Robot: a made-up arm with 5 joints. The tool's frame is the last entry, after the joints.
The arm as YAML. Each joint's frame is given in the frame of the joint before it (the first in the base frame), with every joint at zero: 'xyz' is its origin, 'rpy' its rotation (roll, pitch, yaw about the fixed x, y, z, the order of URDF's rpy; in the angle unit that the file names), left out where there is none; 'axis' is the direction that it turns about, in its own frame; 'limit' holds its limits. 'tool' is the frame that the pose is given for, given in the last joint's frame.
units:
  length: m
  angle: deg
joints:
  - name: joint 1
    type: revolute
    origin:
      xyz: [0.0, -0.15, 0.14]
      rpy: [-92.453, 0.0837, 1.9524]
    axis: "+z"
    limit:
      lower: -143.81
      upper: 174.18
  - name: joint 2
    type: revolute
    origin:
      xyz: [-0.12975, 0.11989, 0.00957]
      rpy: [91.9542, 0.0, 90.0]
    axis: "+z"
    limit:
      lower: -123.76
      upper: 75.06
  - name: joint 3
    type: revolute
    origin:
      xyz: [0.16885, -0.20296, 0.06]
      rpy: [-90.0, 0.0, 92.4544]
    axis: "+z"
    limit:
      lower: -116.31
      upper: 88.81
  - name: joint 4
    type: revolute
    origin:
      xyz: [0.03, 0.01, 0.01]
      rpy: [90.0, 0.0, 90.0]
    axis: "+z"
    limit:
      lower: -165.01
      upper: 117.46
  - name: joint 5
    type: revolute
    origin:
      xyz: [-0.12, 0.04, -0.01]
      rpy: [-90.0, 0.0, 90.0]
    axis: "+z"
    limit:
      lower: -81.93
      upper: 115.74
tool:
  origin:
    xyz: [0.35, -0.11, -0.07]
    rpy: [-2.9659, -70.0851, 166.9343]
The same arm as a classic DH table. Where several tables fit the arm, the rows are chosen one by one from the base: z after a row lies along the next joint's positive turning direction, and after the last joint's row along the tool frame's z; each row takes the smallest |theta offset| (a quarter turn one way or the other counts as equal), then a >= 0, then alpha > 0; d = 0 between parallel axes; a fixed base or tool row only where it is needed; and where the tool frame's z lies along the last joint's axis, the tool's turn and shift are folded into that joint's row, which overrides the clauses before.
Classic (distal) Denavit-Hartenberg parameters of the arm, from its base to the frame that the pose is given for. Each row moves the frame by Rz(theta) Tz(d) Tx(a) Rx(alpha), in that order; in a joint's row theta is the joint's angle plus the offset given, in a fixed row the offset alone. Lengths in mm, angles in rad.
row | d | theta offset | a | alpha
base (fixed) | 133.6 | 0.0341 | -5.1 | -1.6136
joint 1 | -144.9 | -1.5693 | -119.9 | -1.6049
joint 2 | -69.8 | -1.5280 | -210.0 | -1.5708
joint 3 | -150.0 | 1.5708 | 10.0 | 1.5708
joint 4 | 20.0 | 1.5708 | 40.0 | -1.5708
joint 5 | -82.7 | 1.2877 | -7.9 | 1.2237
tool (fixed) | 390.1 | 1.5895 | 0.0 | 0.0000
Joint limits (rad, base to tool): -2.5100..3.0400 -2.1600..1.3100 -2.0300..1.5500 -2.8800..2.0501 -1.4299..2.0200

